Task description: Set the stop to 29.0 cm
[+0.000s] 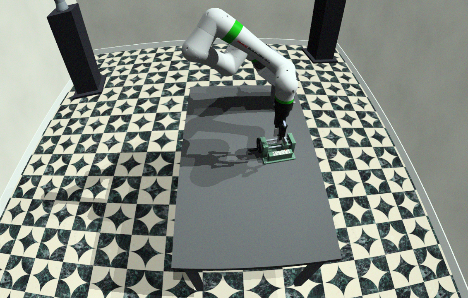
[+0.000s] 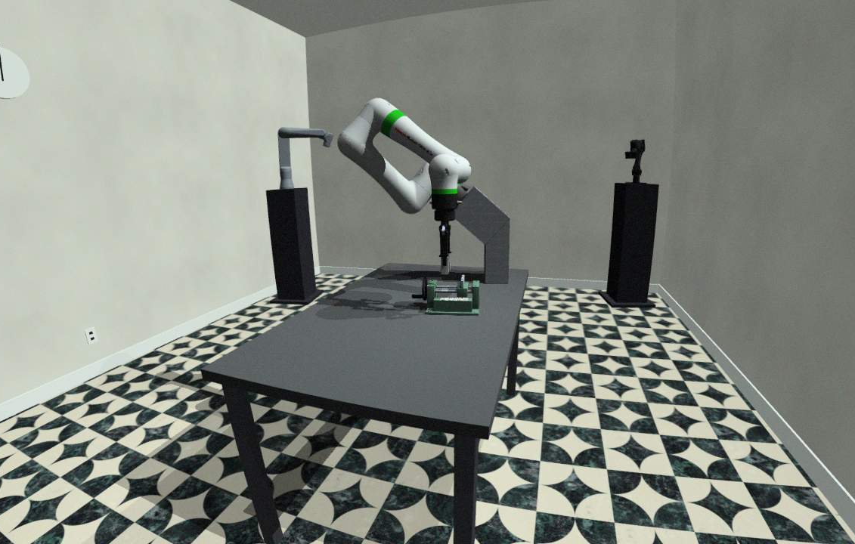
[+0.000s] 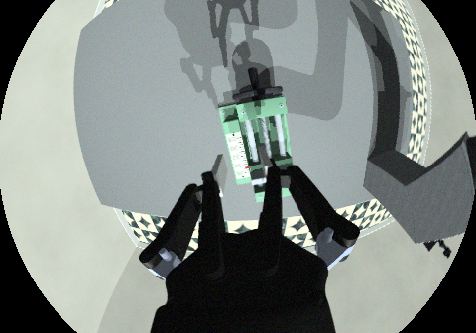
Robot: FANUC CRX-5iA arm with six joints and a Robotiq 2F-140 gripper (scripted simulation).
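My hand is 5 cm past the black handwheel, 10 cm to the left of it and 14 cm above it. The rest, counted from my hand: green stop fixture (3 cm behind, 6 cm to the left, 10 cm below).
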